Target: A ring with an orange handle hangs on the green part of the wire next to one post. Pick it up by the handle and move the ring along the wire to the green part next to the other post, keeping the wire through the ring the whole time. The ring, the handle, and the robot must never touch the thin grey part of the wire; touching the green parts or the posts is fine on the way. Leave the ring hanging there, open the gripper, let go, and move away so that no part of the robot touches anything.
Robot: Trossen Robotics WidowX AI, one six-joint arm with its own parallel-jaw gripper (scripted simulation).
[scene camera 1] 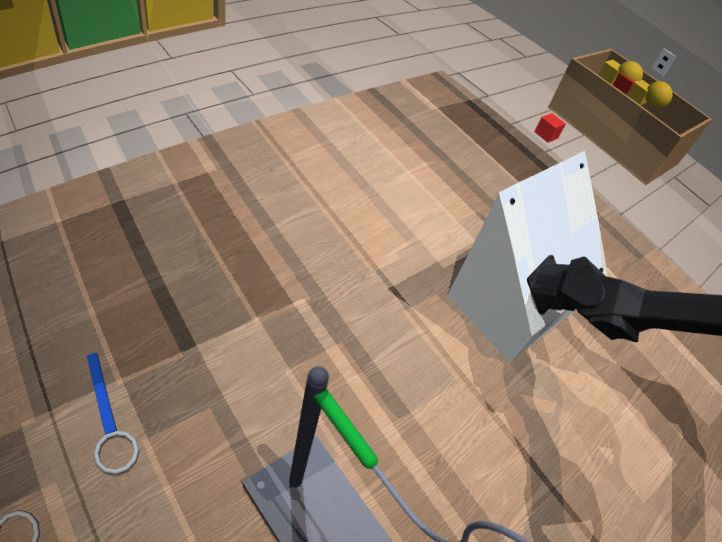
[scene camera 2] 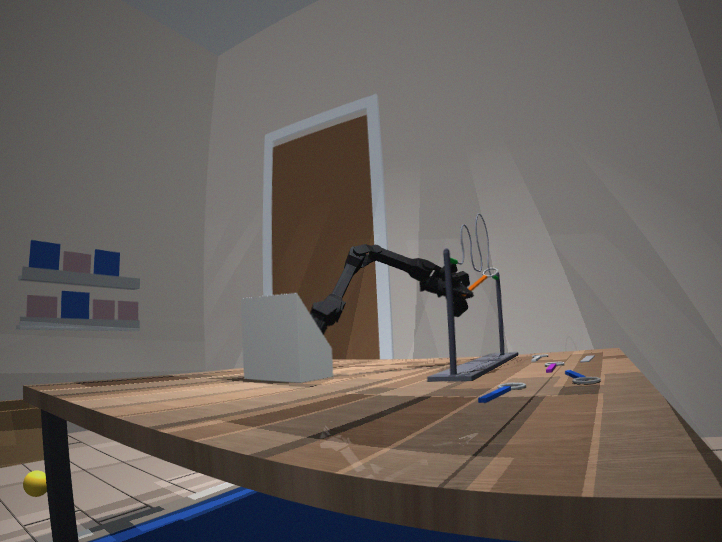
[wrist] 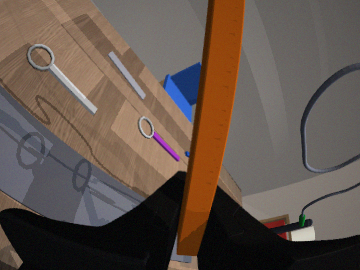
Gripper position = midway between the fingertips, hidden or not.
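Note:
A blue-handled ring point(scene camera 1: 107, 417) is visible, as is my gripper point(scene camera 2: 472, 294) point(wrist: 190, 180).

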